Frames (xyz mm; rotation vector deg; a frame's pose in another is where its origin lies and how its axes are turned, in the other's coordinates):
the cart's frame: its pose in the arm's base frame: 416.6 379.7 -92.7 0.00 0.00 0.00
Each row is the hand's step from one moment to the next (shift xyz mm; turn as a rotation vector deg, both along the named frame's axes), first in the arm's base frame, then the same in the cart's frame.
Working: the arm's base frame: its pose in the cart's frame: -416.6 -379.7 92.7 0.00 0.00 0.00

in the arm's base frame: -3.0 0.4 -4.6 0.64 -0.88 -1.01
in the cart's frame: -3.0 0.4 -4.6 0.64 -0.88 -1.01
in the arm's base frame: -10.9 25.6 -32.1 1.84 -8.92 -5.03
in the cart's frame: -10.9 25.6 -32.1 1.84 -8.92 -5.03
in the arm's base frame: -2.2 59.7 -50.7 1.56 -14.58 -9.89
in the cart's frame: -2.2 59.7 -50.7 1.56 -14.58 -9.89
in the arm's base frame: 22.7 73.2 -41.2 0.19 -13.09 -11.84
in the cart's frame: 22.7 73.2 -41.2 0.19 -13.09 -11.84
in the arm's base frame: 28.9 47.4 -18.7 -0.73 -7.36 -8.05
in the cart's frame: 28.9 47.4 -18.7 -0.73 -7.36 -8.05
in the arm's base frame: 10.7 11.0 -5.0 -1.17 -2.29 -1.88
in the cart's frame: 10.7 11.0 -5.0 -1.17 -2.29 -1.88
